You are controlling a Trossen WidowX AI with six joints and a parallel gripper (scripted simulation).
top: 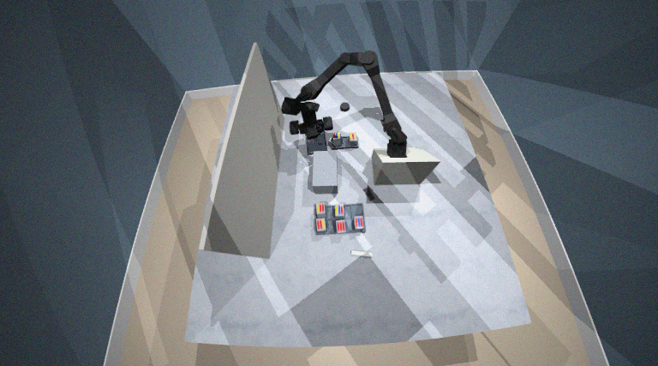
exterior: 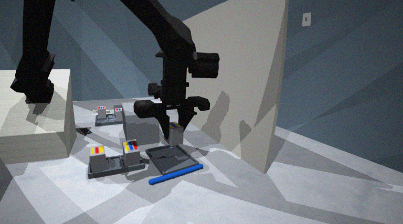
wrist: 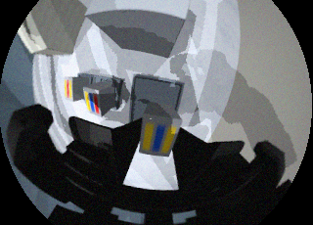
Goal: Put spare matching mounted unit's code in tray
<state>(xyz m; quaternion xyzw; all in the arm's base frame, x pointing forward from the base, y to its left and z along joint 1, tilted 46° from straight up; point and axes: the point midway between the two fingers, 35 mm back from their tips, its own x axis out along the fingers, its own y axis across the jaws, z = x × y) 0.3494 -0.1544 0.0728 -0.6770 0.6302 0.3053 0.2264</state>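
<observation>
My gripper tip is 6 cm above the dark tray and 1 cm past it. From my gripper tip the other things lie so: rack 15 cm behind, 5 cm below; grey spare 2 cm above; grey mounted unit 19 cm to the left, 6 cm behind, 1 cm below.
</observation>
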